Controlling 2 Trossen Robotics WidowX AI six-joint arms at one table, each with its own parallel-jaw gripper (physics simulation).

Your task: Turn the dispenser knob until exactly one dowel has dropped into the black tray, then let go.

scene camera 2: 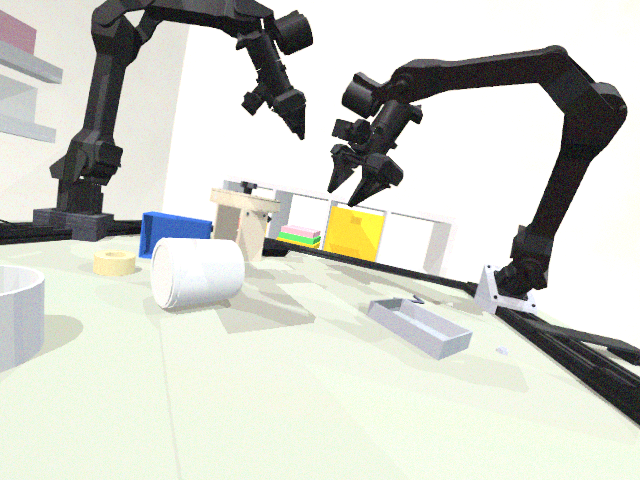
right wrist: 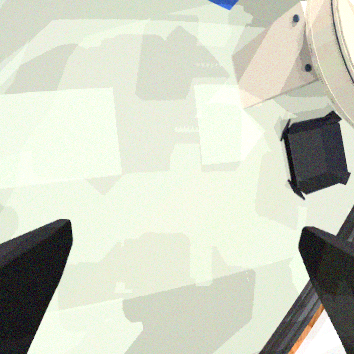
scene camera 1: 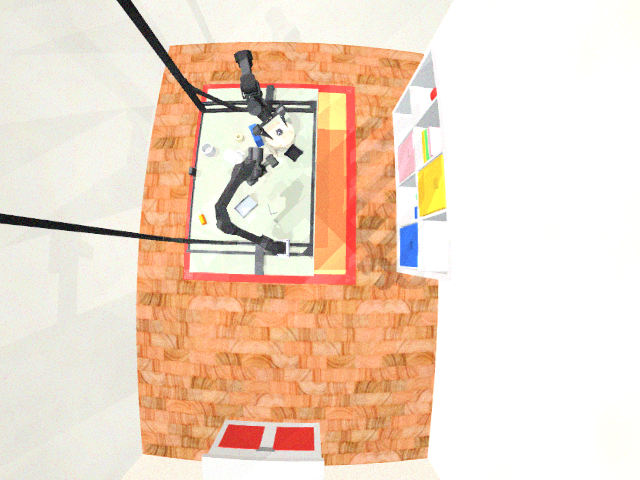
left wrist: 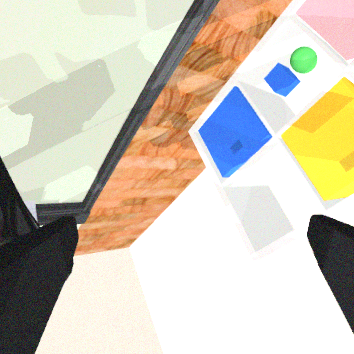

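Pixels of known places: left gripper, fingertip midpoint: (scene camera 2: 298, 136) (scene camera 1: 280, 133) (left wrist: 193, 226); right gripper, fingertip midpoint: (scene camera 2: 338, 199) (right wrist: 188, 234); left arm's base, origin of the base link: (scene camera 2: 78, 211); right arm's base, origin of the base link: (scene camera 2: 510, 285) (scene camera 1: 282, 248).
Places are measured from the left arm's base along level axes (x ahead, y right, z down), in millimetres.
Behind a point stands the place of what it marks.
The beige dispenser (scene camera 1: 285, 135) (scene camera 2: 244, 216) @(x 318, y 100, z -52 mm) (right wrist: 274, 70) @(x 352, y 89, z -20 mm) stands at the far side of the table. Its round dial face (right wrist: 333, 53) @(x 362, y 90, z -87 mm) shows at the edge of the right wrist view. The black tray (scene camera 1: 294, 152) @(x 405, y -22, z 45 mm) (scene camera 2: 272, 248) @(x 408, y 33, z 23 mm) (right wrist: 314, 158) @(x 418, y -25, z 45 mm) sits on the table beside its base, and I see no dowel in it. My left gripper (scene camera 1: 276, 125) @(x 419, y 43, z -257 mm) (scene camera 2: 300, 129) @(x 419, y 43, z -257 mm) (left wrist: 193, 226) @(x 419, y 43, z -257 mm) is open and empty, high above the dispenser. My right gripper (scene camera 1: 270, 162) @(x 475, y 198, z -124 mm) (scene camera 2: 344, 195) @(x 475, y 198, z -124 mm) (right wrist: 188, 234) @(x 475, y 198, z -124 mm) is open and empty, in the air to the side of the dispenser, above the table.
A white cylinder (scene camera 2: 196, 271) @(x 239, y 352, z -6 mm) (scene camera 1: 232, 156) @(x 255, y 307, z -33 mm) lies on its side near a tape roll (scene camera 2: 114, 262) @(x 133, y 237, z 27 mm) and a blue bin (scene camera 2: 172, 229) @(x 187, y 95, z -5 mm). A grey shallow tray (scene camera 2: 418, 326) @(x 498, y 435, z 21 mm) (scene camera 1: 246, 206) @(x 532, y 401, z 45 mm) sits mid-table. A shelf unit (scene camera 1: 423, 271) with coloured boxes stands beyond the table edge (left wrist: 140, 105) @(x 648, y 15, z 28 mm).
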